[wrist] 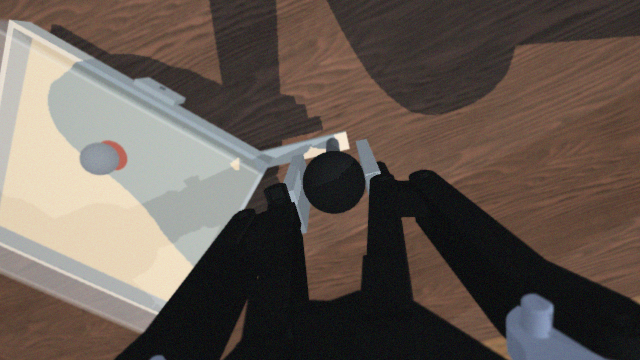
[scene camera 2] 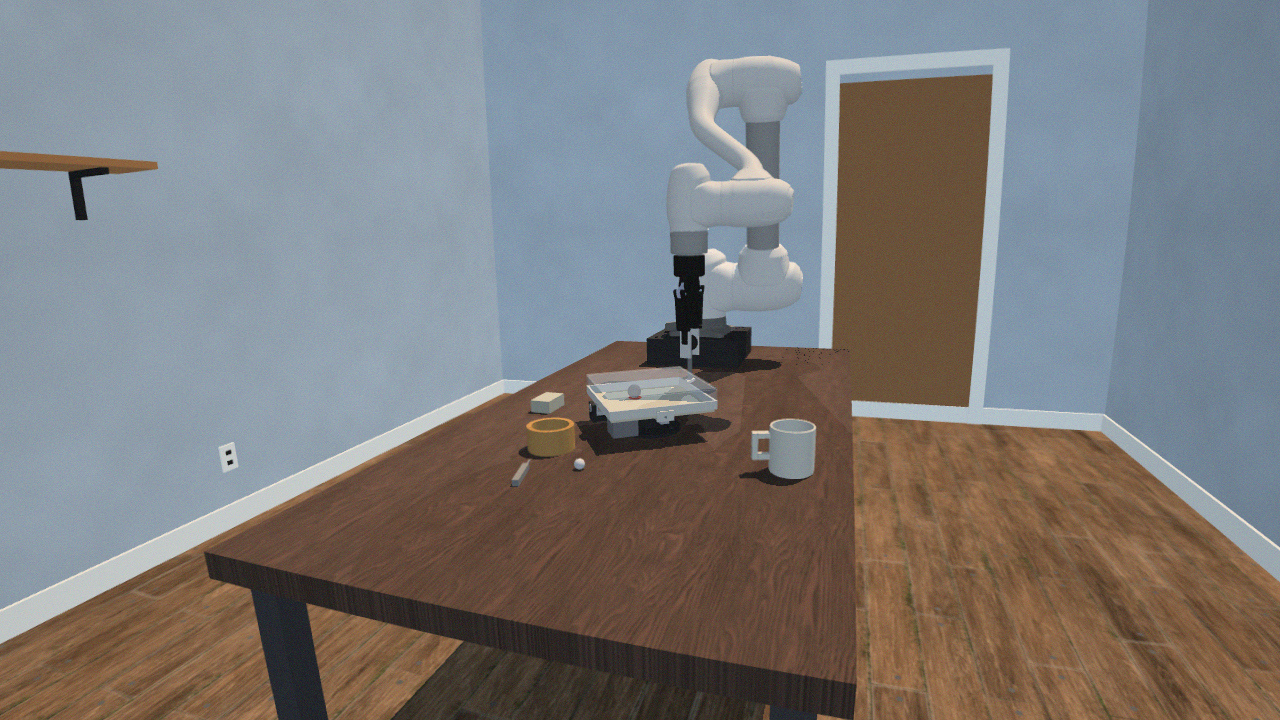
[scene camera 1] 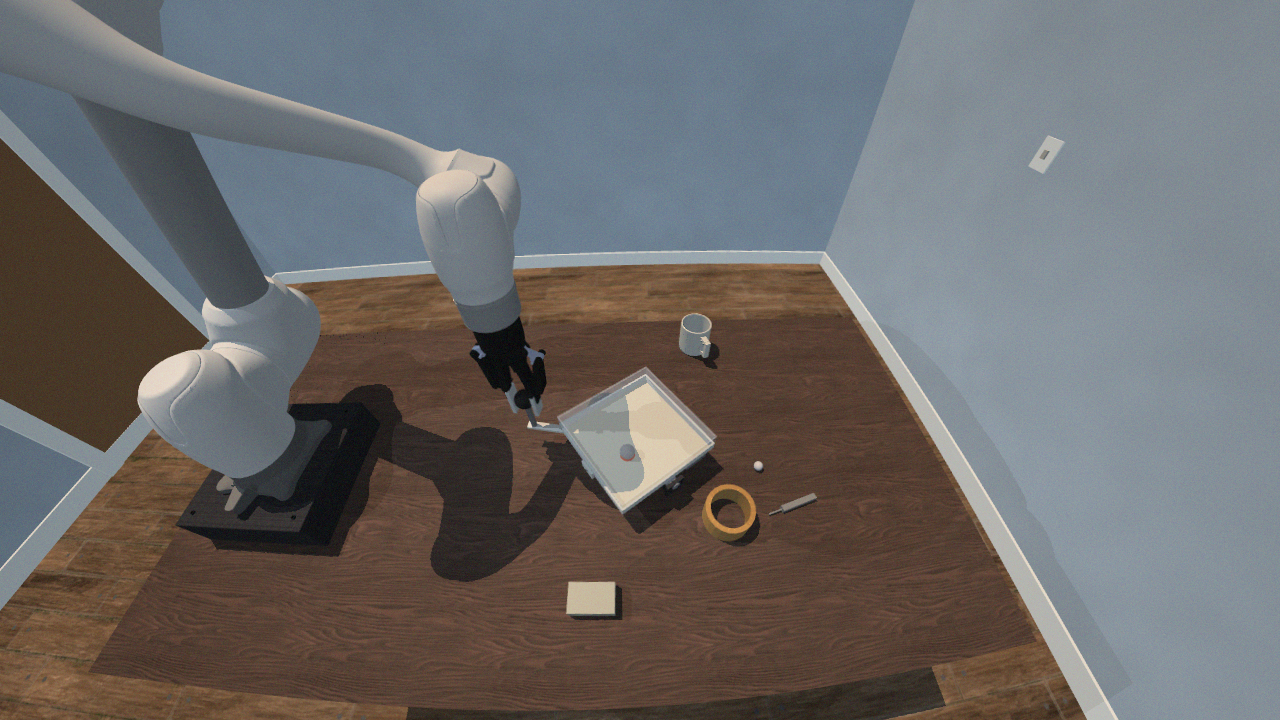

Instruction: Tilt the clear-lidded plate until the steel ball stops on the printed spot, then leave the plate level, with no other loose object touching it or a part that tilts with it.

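Note:
I can see my gripper in the pictures, and the wrist view and scene camera 2 show it to me as well. A white mug is there too, along with a beige block. I also see a clear-lidded plate.

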